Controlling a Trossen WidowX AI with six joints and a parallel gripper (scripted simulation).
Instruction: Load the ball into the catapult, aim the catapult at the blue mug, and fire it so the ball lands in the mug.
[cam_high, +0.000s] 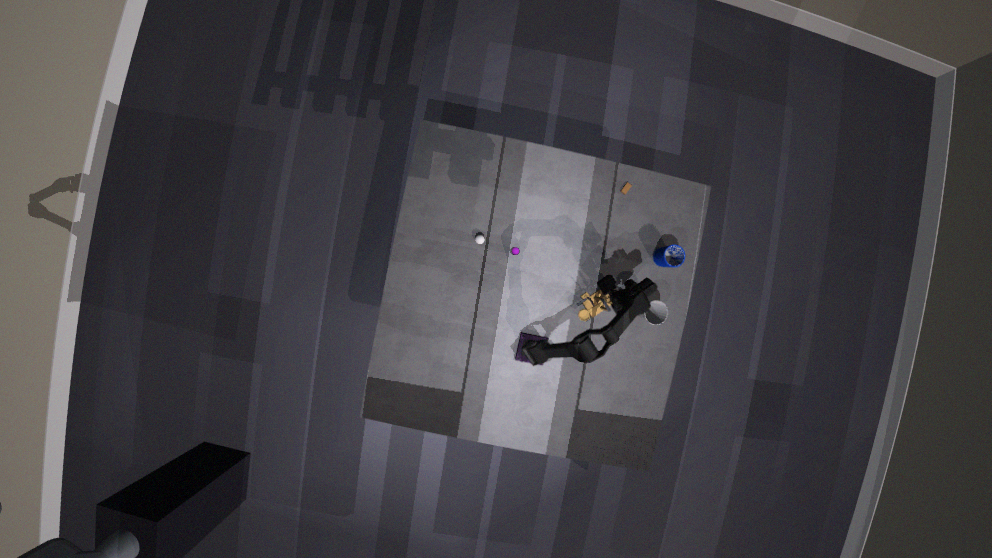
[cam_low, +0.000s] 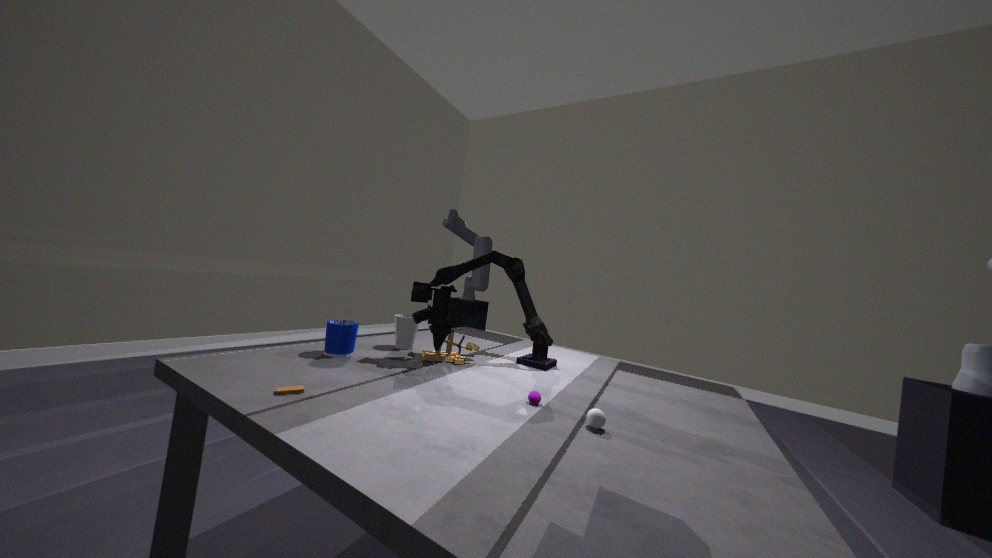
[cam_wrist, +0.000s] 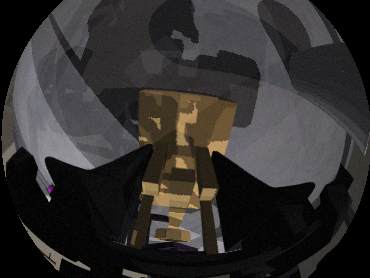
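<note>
The purple ball is 12 cm ahead of my gripper tip, 41 cm to the left of it and 2 cm below it. The rest, counted from my gripper tip: blue mug (21 cm ahead, 22 cm to the right); wooden catapult (4 cm behind, 6 cm to the left, 2 cm above); white cup (3 cm behind, 17 cm to the right).
</note>
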